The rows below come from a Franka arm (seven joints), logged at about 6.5 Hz.
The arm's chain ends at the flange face. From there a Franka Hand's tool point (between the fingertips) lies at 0.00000 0.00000 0.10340 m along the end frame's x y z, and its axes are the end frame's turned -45 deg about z.
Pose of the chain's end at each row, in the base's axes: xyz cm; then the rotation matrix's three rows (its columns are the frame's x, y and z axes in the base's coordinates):
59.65, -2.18, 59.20; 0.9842, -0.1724, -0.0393; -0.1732, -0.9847, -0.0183; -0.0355, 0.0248, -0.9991
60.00, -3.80, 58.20; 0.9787, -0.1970, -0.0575; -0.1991, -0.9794, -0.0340; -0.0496, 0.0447, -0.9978
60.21, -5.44, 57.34; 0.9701, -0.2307, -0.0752; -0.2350, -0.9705, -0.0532; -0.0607, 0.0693, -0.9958
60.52, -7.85, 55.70; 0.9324, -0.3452, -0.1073; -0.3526, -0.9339, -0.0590; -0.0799, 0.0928, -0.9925
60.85, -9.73, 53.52; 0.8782, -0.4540, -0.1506; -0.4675, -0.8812, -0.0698; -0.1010, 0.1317, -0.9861
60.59, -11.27, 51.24; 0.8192, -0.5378, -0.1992; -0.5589, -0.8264, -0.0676; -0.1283, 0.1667, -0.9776
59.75, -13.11, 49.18; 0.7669, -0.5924, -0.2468; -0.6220, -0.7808, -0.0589; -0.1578, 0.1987, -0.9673
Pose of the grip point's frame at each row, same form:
59.24, -2.37, 48.87; 0.8178, 0.5740, -0.0393; 0.5738, -0.8188, -0.0183; -0.0426, -0.0076, -0.9991
59.41, -4.15, 47.88; 0.8313, 0.5527, -0.0575; 0.5518, -0.8333, -0.0340; -0.0667, -0.0035, -0.9978
59.43, -5.99, 47.04; 0.8491, 0.5228, -0.0752; 0.5201, -0.8524, -0.0532; -0.0919, 0.0061, -0.9958
59.41, -8.46, 45.44; 0.9034, 0.4152, -0.1073; 0.4110, -0.9097, -0.0590; -0.1221, 0.0091, -0.9925
59.29, -10.45, 43.32; 0.9420, 0.3000, -0.1506; 0.2925, -0.9537, -0.0698; -0.1645, 0.0217, -0.9861
58.53, -11.97, 41.13; 0.9595, 0.1990, -0.1992; 0.1892, -0.9796, -0.0676; -0.2086, 0.0272, -0.9776
57.20, -13.72, 39.18; 0.9612, 0.1234, -0.2468; 0.1123, -0.9919, -0.0589; -0.2521, 0.0289, -0.9673

